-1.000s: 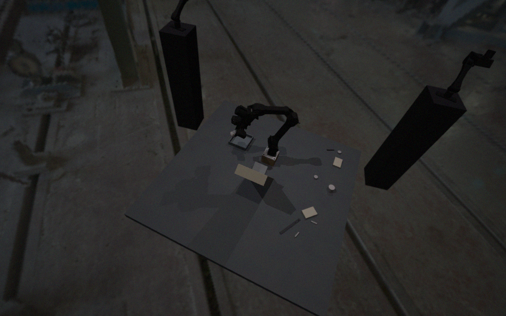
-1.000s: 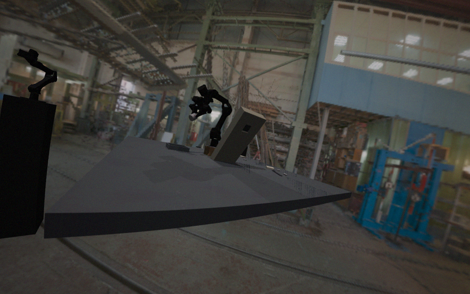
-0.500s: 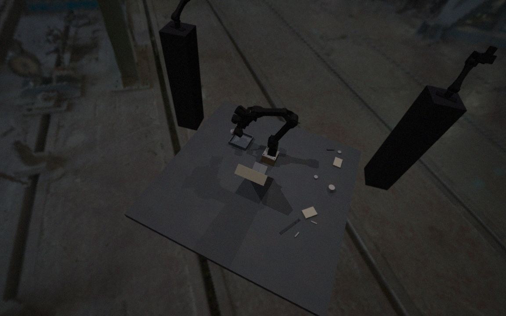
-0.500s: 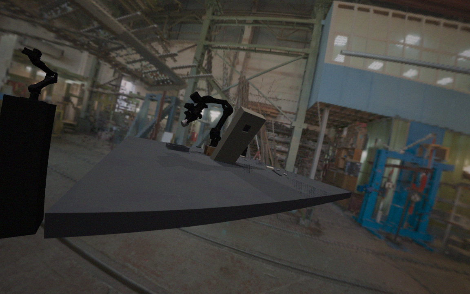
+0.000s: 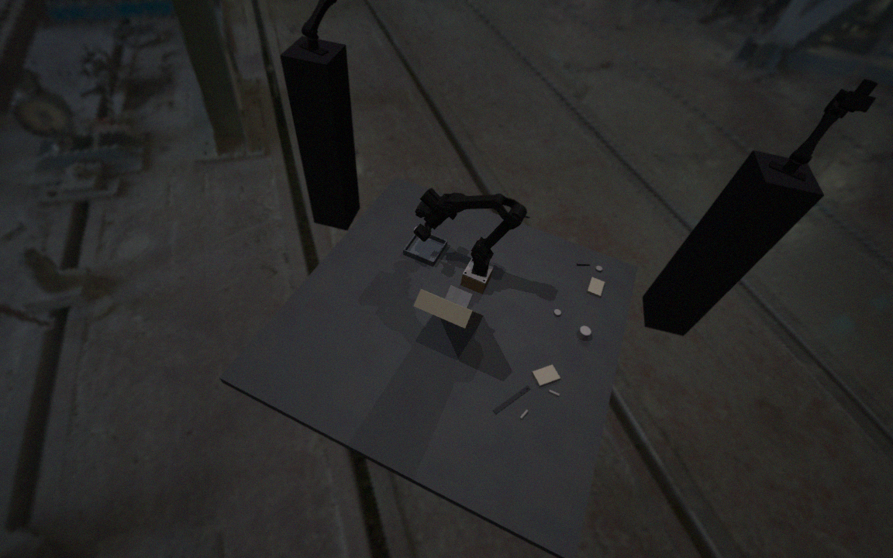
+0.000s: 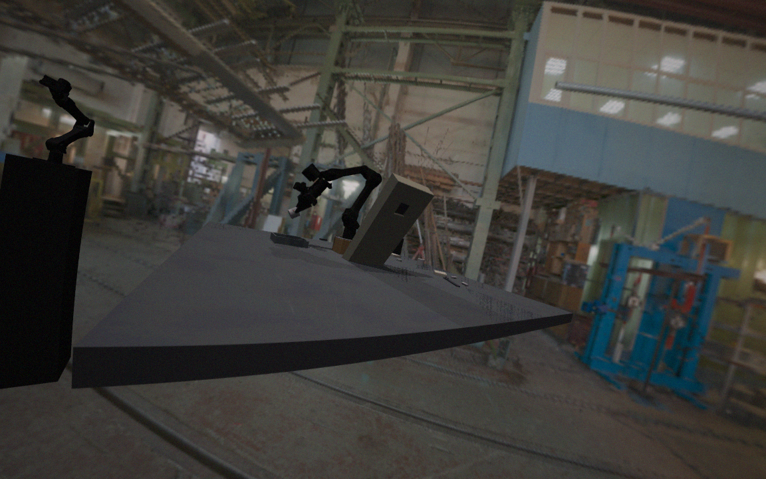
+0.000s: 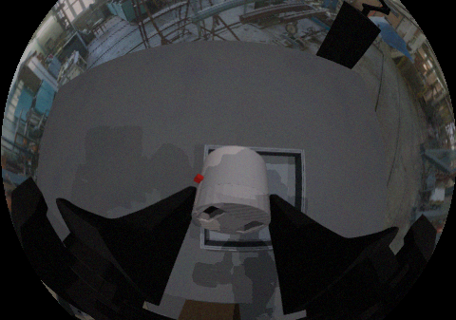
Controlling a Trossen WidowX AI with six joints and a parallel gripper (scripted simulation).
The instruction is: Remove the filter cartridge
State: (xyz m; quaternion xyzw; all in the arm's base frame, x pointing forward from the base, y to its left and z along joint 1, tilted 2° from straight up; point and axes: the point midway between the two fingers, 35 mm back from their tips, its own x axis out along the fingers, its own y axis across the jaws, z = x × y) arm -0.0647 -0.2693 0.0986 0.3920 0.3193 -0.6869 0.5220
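My gripper tip is right at the round filter cartridge. From my gripper tip the other things lie so: grey square tray: 14 cm below, 4 cm behind, 2 cm to the left.
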